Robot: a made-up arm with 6 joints.
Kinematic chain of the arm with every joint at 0, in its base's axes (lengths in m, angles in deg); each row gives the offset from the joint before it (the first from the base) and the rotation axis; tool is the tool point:
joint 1: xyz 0 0 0.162 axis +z
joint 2: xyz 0 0 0 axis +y
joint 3: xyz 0 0 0.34 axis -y
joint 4: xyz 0 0 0 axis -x
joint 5: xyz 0.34 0 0 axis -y
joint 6: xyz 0 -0.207 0 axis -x
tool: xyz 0 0 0
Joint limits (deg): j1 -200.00..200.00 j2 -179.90..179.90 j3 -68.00..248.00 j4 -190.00..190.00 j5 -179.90..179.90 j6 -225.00..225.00
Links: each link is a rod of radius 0.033 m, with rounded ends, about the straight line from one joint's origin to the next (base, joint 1, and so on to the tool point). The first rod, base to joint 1, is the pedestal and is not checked.
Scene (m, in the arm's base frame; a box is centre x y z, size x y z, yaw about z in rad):
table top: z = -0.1
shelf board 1: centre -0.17 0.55 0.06 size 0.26 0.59 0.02 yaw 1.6
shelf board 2: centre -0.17 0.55 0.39 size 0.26 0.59 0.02 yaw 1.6
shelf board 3: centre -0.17 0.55 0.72 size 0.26 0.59 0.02 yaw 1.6
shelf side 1: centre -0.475 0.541 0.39 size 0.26 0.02 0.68 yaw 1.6
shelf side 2: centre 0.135 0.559 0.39 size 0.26 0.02 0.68 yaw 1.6
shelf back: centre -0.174 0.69 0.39 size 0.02 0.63 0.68 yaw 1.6
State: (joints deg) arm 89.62 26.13 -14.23 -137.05 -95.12 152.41
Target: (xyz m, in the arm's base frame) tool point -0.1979 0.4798 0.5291
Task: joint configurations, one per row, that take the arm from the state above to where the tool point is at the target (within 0.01 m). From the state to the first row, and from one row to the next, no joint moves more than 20 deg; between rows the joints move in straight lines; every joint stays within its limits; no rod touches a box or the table.
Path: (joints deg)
1: 85.28 9.43 -21.91 -144.61 -89.26 134.13
2: 80.93 -7.28 -29.59 -152.18 -83.40 115.85
3: 76.59 -23.98 -37.27 -159.74 -77.54 97.56
4: 72.24 -40.68 -44.96 -167.31 -71.67 79.28
5: 67.90 -57.39 -52.64 -174.87 -65.81 61.00
6: 63.55 -74.09 -60.32 -182.44 -59.95 42.72
7: 59.21 -90.79 -68.00 -190.00 -54.09 24.44
8: 63.55 -74.36 -52.30 -186.66 -59.95 42.72
9: 67.89 -57.92 -36.60 -183.32 -65.81 61.00
10: 72.23 -41.48 -20.91 -179.97 -71.67 79.28
11: 76.57 -25.04 -5.21 -176.63 -77.54 97.56
12: 80.91 -8.60 10.49 -173.29 -83.40 115.85
13: 85.25 7.84 26.19 -169.95 -89.26 134.13
14: 89.59 24.28 41.89 -166.60 -95.12 152.41

